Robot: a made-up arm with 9 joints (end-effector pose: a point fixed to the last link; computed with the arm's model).
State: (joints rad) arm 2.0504 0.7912 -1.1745 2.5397 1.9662 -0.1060 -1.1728 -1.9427 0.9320
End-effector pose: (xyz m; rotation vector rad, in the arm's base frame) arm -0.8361 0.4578 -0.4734 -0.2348 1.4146 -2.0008
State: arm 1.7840 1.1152 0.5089 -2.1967 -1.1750 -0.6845 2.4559 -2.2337 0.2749
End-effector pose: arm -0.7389 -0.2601 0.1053 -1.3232 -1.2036 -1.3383
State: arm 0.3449 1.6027 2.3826 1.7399 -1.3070 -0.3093 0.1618 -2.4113 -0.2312
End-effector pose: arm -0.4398 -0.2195 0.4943 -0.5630 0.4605 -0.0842
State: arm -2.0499 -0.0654 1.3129 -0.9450 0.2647 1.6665 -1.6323 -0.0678 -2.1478
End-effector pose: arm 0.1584 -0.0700 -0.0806 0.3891 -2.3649 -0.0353
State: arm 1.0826 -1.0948 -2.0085 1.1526 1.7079 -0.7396 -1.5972 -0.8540 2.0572
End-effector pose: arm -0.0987 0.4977 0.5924 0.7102 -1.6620 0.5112
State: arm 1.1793 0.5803 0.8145 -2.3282 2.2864 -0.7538 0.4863 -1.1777 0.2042
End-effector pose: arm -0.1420 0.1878 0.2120 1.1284 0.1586 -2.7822
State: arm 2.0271 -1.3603 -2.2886 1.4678 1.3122 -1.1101 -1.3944 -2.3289 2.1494
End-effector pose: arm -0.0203 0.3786 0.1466 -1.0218 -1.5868 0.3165
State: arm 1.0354 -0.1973 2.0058 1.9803 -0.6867 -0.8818 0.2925 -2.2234 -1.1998
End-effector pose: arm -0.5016 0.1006 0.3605 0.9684 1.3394 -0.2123
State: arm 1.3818 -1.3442 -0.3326 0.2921 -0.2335 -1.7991 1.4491 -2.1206 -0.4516
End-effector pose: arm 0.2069 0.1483 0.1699 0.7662 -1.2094 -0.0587
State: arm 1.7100 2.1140 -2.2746 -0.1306 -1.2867 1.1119 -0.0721 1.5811 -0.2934
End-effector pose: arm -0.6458 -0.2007 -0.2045 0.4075 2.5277 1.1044
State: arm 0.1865 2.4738 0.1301 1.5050 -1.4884 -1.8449 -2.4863 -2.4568 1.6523
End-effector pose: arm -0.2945 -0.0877 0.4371 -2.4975 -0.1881 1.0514
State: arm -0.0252 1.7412 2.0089 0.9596 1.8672 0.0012 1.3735 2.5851 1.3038
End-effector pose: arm 0.1788 0.3521 0.9622 2.3398 -0.3945 -0.6230
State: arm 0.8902 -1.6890 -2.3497 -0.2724 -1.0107 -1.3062 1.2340 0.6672 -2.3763
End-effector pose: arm -0.0918 0.0481 0.2302 -0.7289 2.4619 0.5144
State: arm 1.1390 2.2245 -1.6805 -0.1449 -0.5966 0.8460 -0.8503 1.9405 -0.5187
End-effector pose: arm -0.9219 0.0723 0.2167 2.0261 2.2295 0.6790
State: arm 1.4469 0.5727 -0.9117 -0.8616 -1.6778 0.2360 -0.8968 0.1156 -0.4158
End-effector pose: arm -0.5072 0.5990 0.1501 0.4131 -0.9079 2.2638
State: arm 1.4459 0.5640 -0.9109 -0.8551 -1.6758 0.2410 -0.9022 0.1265 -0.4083
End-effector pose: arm -0.5104 0.6010 0.1556 0.4273 -0.9152 2.2653
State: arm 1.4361 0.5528 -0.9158 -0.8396 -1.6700 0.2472 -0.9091 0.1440 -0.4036
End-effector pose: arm -0.5138 0.6045 0.1706 0.4586 -0.9263 2.2604
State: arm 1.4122 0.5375 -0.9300 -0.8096 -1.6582 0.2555 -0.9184 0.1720 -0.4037
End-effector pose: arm -0.5161 0.6100 0.2010 0.5166 -0.9437 2.2435
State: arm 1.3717 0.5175 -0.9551 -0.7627 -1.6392 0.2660 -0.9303 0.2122 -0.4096
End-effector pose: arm -0.5135 0.6171 0.2500 0.6019 -0.9696 2.2091
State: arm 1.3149 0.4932 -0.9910 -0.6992 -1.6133 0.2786 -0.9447 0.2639 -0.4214
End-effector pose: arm -0.5008 0.6242 0.3167 0.7076 -1.0048 2.1518
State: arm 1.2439 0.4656 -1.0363 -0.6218 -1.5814 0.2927 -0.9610 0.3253 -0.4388
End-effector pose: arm -0.4719 0.6289 0.3963 0.8201 -1.0476 2.0692
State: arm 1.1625 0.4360 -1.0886 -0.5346 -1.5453 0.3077 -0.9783 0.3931 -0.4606
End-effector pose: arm -0.4229 0.6290 0.4802 0.9243 -1.0941 1.9624
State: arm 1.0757 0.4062 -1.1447 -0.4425 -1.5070 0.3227 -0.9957 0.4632 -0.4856
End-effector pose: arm -0.3550 0.6231 0.5581 1.0075 -1.1379 1.8387
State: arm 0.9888 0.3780 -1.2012 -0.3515 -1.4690 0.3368 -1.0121 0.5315 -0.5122
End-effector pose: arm -0.2747 0.6114 0.6213 1.0628 -1.1722 1.7096
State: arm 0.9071 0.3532 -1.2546 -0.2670 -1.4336 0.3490 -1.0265 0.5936 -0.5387
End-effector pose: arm -0.1917 0.5955 0.6655 1.0912 -1.1931 1.5876
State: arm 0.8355 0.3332 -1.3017 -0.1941 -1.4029 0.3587 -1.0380 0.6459 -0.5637
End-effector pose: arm -0.1158 0.5781 0.6915 1.0996 -1.2003 1.4832
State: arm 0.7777 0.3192 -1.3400 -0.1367 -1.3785 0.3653 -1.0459 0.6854 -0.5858
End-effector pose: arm -0.0546 0.5621 0.7037 1.0969 -1.1970 1.4028
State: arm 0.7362 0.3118 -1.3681 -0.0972 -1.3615 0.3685 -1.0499 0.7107 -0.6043
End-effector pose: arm -0.0123 0.5500 0.7074 1.0909 -1.1879 1.3492
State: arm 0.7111 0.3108 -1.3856 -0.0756 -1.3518 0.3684 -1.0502 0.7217 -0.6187
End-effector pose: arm 0.0111 0.5431 0.7071 1.0869 -1.1773 1.3207
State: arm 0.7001 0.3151 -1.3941 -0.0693 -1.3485 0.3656 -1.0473 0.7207 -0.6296
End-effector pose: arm 0.0185 0.5409 0.7055 1.0867 -1.1671 1.3129
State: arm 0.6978 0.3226 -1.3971 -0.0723 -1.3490 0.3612 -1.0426 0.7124 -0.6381
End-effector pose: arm 0.0163 0.5417 0.7034 1.0887 -1.1579 1.3174
